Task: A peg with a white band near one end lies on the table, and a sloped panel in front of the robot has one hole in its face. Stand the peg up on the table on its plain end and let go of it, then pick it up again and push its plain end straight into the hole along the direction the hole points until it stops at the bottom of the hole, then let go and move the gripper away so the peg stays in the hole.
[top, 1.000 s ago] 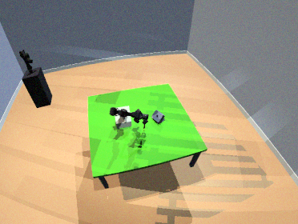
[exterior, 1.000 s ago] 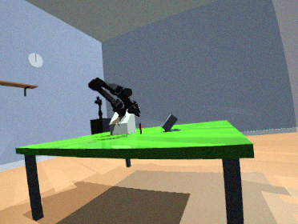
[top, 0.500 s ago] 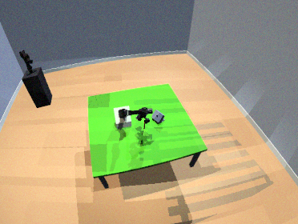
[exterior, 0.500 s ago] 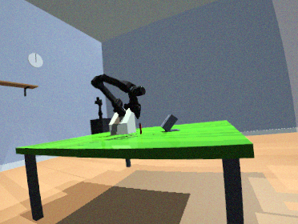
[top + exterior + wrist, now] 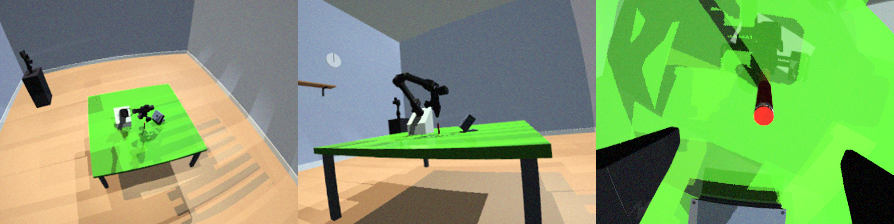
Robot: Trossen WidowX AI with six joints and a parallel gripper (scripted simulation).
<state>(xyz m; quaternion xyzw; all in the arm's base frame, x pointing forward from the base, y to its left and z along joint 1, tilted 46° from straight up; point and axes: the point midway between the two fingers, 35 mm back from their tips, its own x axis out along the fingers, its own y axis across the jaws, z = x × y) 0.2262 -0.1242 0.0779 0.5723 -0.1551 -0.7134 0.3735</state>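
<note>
Right now my gripper tip is 60 mm above the red peg. Also, from my gripper tip: sloped panel 200 mm ahead, 70 mm to the left, 60 mm below.
</note>
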